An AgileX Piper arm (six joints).
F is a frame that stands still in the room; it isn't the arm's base.
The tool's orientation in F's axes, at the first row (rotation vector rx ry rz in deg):
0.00, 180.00, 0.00
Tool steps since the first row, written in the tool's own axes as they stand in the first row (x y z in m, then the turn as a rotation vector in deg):
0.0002, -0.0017, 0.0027, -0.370, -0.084, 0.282
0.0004, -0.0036, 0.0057, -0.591, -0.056, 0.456
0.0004, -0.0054, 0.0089, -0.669, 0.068, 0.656
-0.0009, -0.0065, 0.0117, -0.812, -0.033, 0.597
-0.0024, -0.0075, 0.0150, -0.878, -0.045, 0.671
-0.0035, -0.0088, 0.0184, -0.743, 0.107, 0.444
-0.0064, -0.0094, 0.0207, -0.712, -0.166, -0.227
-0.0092, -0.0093, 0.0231, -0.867, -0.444, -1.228
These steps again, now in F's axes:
-0.0002, -0.0017, -0.0027, 0.370, -0.084, -0.282
-0.0004, -0.0036, -0.0057, 0.591, -0.056, -0.456
-0.0004, -0.0054, -0.0089, 0.669, 0.068, -0.656
0.0009, -0.0065, -0.0117, 0.812, -0.033, -0.597
0.0024, -0.0075, -0.0150, 0.878, -0.045, -0.671
0.0035, -0.0088, -0.0184, 0.743, 0.107, -0.444
0.0064, -0.0094, -0.0207, 0.712, -0.166, 0.227
0.0092, -0.0093, -0.0231, 0.867, -0.444, 1.228

